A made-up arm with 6 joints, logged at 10 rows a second.
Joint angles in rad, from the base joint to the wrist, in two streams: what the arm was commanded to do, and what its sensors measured. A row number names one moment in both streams.
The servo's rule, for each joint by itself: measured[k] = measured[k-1] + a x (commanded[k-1-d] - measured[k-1]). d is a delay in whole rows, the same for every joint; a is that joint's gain. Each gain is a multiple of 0.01, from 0.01 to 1. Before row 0 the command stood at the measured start. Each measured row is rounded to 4 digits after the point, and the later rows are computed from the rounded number. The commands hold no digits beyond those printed.
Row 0, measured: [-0.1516 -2.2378 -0.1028 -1.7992 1.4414 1.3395]
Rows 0 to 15, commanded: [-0.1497 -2.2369 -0.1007 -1.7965 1.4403 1.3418]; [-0.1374 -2.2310 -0.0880 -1.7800 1.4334 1.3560]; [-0.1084 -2.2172 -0.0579 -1.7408 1.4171 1.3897]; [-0.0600 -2.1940 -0.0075 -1.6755 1.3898 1.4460]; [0.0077 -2.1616 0.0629 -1.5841 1.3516 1.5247]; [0.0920 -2.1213 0.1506 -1.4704 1.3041 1.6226]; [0.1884 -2.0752 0.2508 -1.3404 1.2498 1.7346]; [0.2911 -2.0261 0.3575 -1.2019 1.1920 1.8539]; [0.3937 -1.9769 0.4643 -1.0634 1.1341 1.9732]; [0.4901 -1.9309 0.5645 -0.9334 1.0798 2.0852]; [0.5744 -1.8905 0.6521 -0.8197 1.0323 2.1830]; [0.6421 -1.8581 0.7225 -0.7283 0.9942 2.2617]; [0.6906 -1.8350 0.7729 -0.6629 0.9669 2.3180]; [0.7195 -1.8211 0.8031 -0.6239 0.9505 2.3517]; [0.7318 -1.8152 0.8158 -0.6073 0.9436 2.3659]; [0.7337 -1.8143 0.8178 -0.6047 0.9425 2.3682]
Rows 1 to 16, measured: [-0.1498 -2.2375 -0.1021 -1.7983 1.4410 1.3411]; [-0.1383 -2.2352 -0.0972 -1.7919 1.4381 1.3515]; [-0.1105 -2.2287 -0.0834 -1.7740 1.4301 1.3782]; [-0.0635 -2.2162 -0.0568 -1.7395 1.4148 1.4257]; [0.0027 -2.1965 -0.0149 -1.6851 1.3908 1.4950]; [0.0857 -2.1694 0.0430 -1.6100 1.3579 1.5843]; [0.1812 -2.1355 0.1157 -1.5156 1.3168 1.6895]; [0.2834 -2.0961 0.2003 -1.4058 1.2694 1.8046]; [0.3860 -2.0532 0.2927 -1.2860 1.2180 1.9226]; [0.4828 -2.0092 0.3878 -1.1626 1.1655 2.0364]; [0.5680 -1.9665 0.4803 -1.0426 1.1149 2.1390]; [0.6369 -1.9275 0.5651 -0.9326 1.0690 2.2249]; [0.6868 -1.8942 0.6378 -0.8382 1.0302 2.2901]; [0.7172 -1.8679 0.6957 -0.7632 0.9999 2.3332]; [0.7308 -1.8489 0.7377 -0.7086 0.9785 2.3561]; [0.7335 -1.8364 0.7657 -0.6722 0.9648 2.3646]
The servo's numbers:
d 0
a 0.93 0.36 0.35 0.35 0.38 0.70

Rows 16 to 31, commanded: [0.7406 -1.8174 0.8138 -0.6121 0.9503 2.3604]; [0.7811 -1.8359 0.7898 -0.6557 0.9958 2.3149]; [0.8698 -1.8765 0.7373 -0.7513 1.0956 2.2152]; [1.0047 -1.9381 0.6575 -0.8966 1.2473 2.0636]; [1.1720 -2.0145 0.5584 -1.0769 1.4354 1.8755]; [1.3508 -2.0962 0.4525 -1.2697 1.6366 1.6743]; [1.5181 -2.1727 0.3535 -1.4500 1.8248 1.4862]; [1.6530 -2.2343 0.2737 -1.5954 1.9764 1.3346]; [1.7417 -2.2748 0.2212 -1.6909 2.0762 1.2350]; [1.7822 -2.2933 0.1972 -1.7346 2.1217 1.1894]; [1.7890 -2.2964 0.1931 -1.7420 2.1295 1.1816]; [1.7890 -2.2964 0.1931 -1.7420 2.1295 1.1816]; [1.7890 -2.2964 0.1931 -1.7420 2.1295 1.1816]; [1.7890 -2.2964 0.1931 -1.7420 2.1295 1.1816]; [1.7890 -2.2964 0.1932 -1.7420 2.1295 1.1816]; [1.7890 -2.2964 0.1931 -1.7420 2.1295 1.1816]
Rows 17 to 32, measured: [0.7401 -1.8296 0.7825 -0.6512 0.9593 2.3617]; [0.7782 -1.8319 0.7851 -0.6528 0.9732 2.3289]; [0.8634 -1.8480 0.7684 -0.6873 1.0197 2.2493]; [0.9948 -1.8804 0.7296 -0.7606 1.1062 2.1193]; [1.1596 -1.9287 0.6697 -0.8713 1.2313 1.9486]; [1.3374 -1.9890 0.5937 -1.0107 1.3853 1.7566]; [1.5055 -2.0551 0.5096 -1.1645 1.5523 1.5673]; [1.6427 -2.1196 0.4270 -1.3153 1.7135 1.4044]; [1.7348 -2.1755 0.3550 -1.4468 1.8513 1.2858]; [1.7789 -2.2179 0.2998 -1.5475 1.9541 1.2183]; [1.7883 -2.2462 0.2625 -1.6156 2.0208 1.1926]; [1.7890 -2.2643 0.2382 -1.6598 2.0621 1.1849]; [1.7890 -2.2759 0.2224 -1.6886 2.0877 1.1826]; [1.7890 -2.2833 0.2121 -1.7073 2.1036 1.1819]; [1.7890 -2.2880 0.2055 -1.7194 2.1134 1.1817]; [1.7890 -2.2910 0.2012 -1.7273 2.1195 1.1816]
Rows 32 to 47, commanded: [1.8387 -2.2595 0.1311 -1.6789 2.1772 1.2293]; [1.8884 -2.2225 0.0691 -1.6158 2.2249 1.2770]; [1.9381 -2.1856 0.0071 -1.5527 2.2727 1.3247]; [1.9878 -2.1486 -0.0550 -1.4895 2.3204 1.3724]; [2.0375 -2.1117 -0.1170 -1.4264 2.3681 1.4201]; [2.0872 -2.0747 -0.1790 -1.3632 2.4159 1.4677]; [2.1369 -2.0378 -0.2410 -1.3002 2.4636 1.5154]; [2.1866 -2.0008 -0.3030 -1.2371 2.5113 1.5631]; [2.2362 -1.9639 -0.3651 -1.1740 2.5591 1.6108]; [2.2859 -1.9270 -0.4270 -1.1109 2.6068 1.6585]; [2.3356 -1.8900 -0.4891 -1.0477 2.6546 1.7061]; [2.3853 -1.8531 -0.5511 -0.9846 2.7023 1.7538]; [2.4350 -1.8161 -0.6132 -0.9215 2.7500 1.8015]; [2.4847 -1.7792 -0.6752 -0.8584 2.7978 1.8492]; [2.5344 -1.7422 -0.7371 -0.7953 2.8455 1.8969]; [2.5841 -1.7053 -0.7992 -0.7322 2.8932 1.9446]
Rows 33 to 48, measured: [1.8352 -2.2797 0.1767 -1.7104 2.1414 1.2150]; [1.8847 -2.2591 0.1390 -1.6773 2.1731 1.2584]; [1.9344 -2.2326 0.0928 -1.6337 2.2109 1.3048]; [1.9841 -2.2024 0.0411 -1.5832 2.2525 1.3521]; [2.0338 -2.1697 -0.0142 -1.5283 2.2964 1.3997]; [2.0835 -2.1355 -0.0719 -1.4705 2.3418 1.4473]; [2.1332 -2.1003 -0.1311 -1.4109 2.3881 1.4950]; [2.1829 -2.0645 -0.1913 -1.3501 2.4349 1.5427]; [2.2325 -2.0283 -0.2521 -1.2885 2.4821 1.5904]; [2.2822 -1.9918 -0.3133 -1.2263 2.5295 1.6381]; [2.3319 -1.9552 -0.3748 -1.1638 2.5770 1.6857]; [2.3816 -1.9184 -0.4365 -1.1011 2.6246 1.7334]; [2.4313 -1.8816 -0.4983 -1.0382 2.6723 1.7811]; [2.4810 -1.8447 -0.5602 -0.9753 2.7200 1.8288]; [2.5307 -1.8078 -0.6221 -0.9123 2.7677 1.8765]; [2.5804 -1.7709 -0.6841 -0.8493 2.8154 1.9242]
